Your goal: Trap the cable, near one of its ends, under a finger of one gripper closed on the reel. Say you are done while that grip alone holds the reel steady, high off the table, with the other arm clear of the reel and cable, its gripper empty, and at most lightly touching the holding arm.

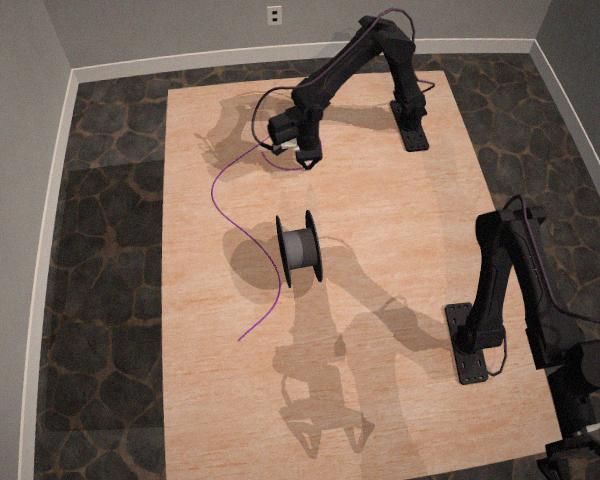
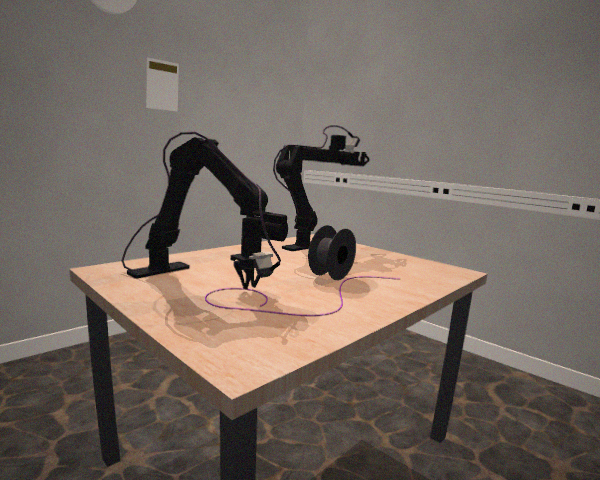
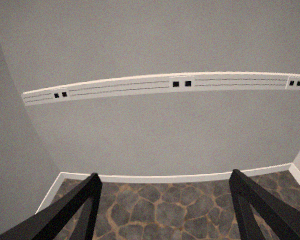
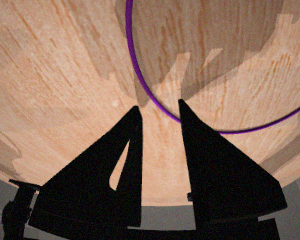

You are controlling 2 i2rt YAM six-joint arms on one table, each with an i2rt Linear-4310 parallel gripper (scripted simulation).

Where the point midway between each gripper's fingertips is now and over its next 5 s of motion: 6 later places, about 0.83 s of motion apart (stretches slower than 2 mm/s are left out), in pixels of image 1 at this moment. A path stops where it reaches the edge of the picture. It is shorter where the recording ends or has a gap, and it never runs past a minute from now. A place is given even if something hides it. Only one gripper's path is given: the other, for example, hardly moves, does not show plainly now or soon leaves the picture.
The right gripper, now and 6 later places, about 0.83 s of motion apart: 307,165; 307,166; 307,163; 308,158; 307,158; 309,143; 307,121
